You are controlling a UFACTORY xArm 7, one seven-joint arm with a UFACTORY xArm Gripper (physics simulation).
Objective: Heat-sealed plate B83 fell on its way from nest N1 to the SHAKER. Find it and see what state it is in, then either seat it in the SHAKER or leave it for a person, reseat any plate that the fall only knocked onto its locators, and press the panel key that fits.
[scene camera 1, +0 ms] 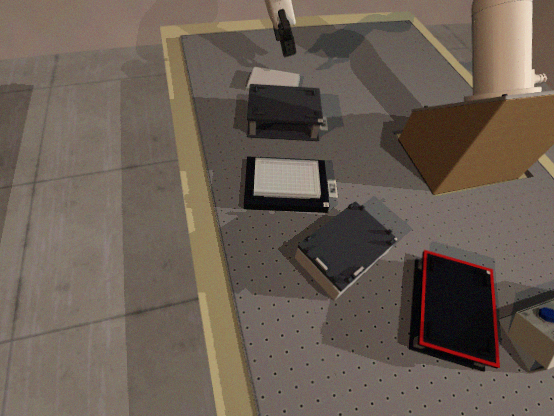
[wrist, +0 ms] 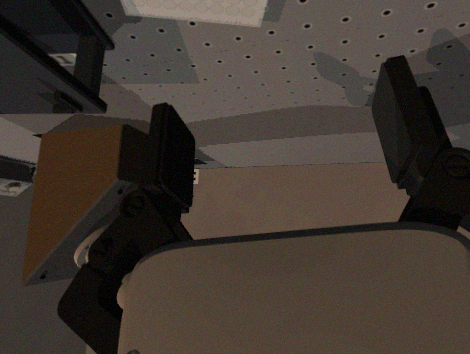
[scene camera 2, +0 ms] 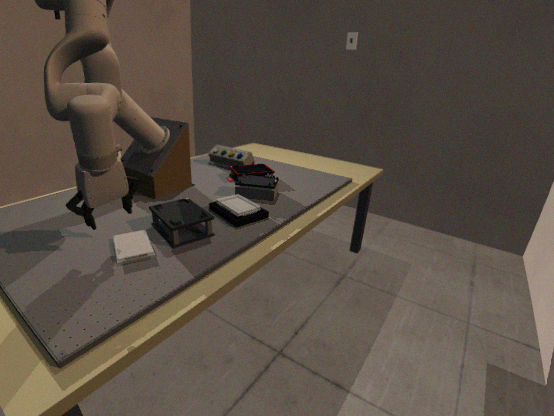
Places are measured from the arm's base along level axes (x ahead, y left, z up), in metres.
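Pixels of known places: gripper, fingertip midpoint: [scene camera 1: 286, 47] [wrist: 273, 103] [scene camera 2: 110, 218]; arm's base at its link origin: [scene camera 1: 500, 97] [scene camera 2: 156, 141].
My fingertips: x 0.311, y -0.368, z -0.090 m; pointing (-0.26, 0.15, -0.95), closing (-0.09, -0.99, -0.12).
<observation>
For each thing: its top centre in the pictures, then the offset to it from my fingertips. "*": a spot on its surface instead.
- loose white plate at its top centre: [scene camera 2: 132, 243] [scene camera 1: 274, 79] 0.034 m ahead, 0.028 m left, 0.069 m down
- second white plate at its top centre: [scene camera 1: 287, 175] [scene camera 2: 238, 202] 0.100 m ahead, 0.361 m left, 0.047 m down
- low black nest at its top centre: [scene camera 1: 286, 178] [scene camera 2: 238, 205] 0.100 m ahead, 0.361 m left, 0.057 m down
- dark-topped box with corner posts, surface spot: [scene camera 1: 347, 245] * 0.051 m ahead, 0.540 m left, 0.028 m down
- red-outlined black tray at its top centre: [scene camera 1: 461, 302] [scene camera 2: 251, 167] 0.093 m back, 0.675 m left, 0.037 m down
- key panel at its top centre: [scene camera 2: 230, 148] 0.284 m back, 0.756 m left, 0.000 m up
My gripper [scene camera 1: 288, 49] [scene camera 2: 111, 219] [wrist: 273, 103] is open and empty, above the mat and to the robot-base side of a loose white plate [scene camera 1: 274, 78] [scene camera 2: 133, 246] [wrist: 200, 9]. That plate lies on the mat beside a raised black stand [scene camera 1: 285, 102] [scene camera 2: 182, 212]; its wells show in the wrist view, but no readable label does. A second white plate [scene camera 1: 287, 177] [scene camera 2: 239, 204] rests on a low black nest [scene camera 1: 287, 204]; whether it sits fully down is unclear. The dark-topped box with corner posts [scene camera 1: 347, 245] [scene camera 2: 256, 187], apparently the SHAKER, carries no plate.
A red-outlined black tray [scene camera 1: 460, 305] [scene camera 2: 251, 171] stands beyond the dark-topped box. The key panel [scene camera 1: 535, 327] [scene camera 2: 227, 156] has white, green, yellow and blue keys. The wooden wedge base [scene camera 1: 480, 145] [scene camera 2: 177, 167] [wrist: 75, 185] stands on the robot's side of the table.
</observation>
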